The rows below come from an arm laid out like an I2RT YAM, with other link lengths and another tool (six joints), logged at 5 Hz.
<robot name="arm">
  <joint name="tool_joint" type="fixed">
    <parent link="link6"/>
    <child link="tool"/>
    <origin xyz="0.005 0.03 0.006" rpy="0 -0.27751 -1.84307"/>
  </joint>
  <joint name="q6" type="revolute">
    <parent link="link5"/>
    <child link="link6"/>
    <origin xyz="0.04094 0 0.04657" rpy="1.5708 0 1.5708"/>
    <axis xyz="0 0 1"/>
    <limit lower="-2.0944" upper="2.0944"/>
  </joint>
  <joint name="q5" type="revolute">
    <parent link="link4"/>
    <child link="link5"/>
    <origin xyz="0.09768 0.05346 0.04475" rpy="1.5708 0 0"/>
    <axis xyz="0 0 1"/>
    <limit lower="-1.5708" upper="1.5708"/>
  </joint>
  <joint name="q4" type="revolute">
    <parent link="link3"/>
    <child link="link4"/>
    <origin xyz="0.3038 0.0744 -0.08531"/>
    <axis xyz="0 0 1"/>
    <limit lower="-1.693" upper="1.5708"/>
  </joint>
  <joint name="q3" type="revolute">
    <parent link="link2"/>
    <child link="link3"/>
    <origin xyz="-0.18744 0 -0.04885" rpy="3.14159 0 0"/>
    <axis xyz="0 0 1"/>
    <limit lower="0" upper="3.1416"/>
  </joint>
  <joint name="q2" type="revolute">
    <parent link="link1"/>
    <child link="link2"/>
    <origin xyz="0.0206 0.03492 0.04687" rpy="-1.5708 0 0"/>
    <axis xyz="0 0 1"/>
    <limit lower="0" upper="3.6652"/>
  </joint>
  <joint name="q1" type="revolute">
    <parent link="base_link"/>
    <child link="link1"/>
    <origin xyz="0 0 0.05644"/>
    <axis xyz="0 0 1"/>
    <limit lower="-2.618" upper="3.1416"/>
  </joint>
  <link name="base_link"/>
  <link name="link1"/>
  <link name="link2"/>
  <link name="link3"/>
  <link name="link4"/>
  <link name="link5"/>
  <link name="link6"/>
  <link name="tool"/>
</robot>
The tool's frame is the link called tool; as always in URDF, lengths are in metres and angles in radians.
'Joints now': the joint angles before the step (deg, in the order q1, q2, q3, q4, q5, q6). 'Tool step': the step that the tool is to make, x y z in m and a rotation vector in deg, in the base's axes. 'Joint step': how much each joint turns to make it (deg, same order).
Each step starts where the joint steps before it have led.
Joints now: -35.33, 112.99, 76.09, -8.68, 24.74, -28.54
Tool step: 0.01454, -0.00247, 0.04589, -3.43, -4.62, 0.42
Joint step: 0.79, -2.94, 3.63, -0.88, 0.39, 0.14
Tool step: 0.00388, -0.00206, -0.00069, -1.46, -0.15, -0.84
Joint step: 0.18, 1.24, 0.92, 1.37, 1.50, -0.24
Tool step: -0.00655, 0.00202, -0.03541, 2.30, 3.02, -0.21
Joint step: -0.26, 3.00, -1.97, 1.12, -0.16, 0.12
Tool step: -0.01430, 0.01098, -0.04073, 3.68, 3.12, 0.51
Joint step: -0.01, 1.63, -4.58, 1.31, -1.25, 0.58
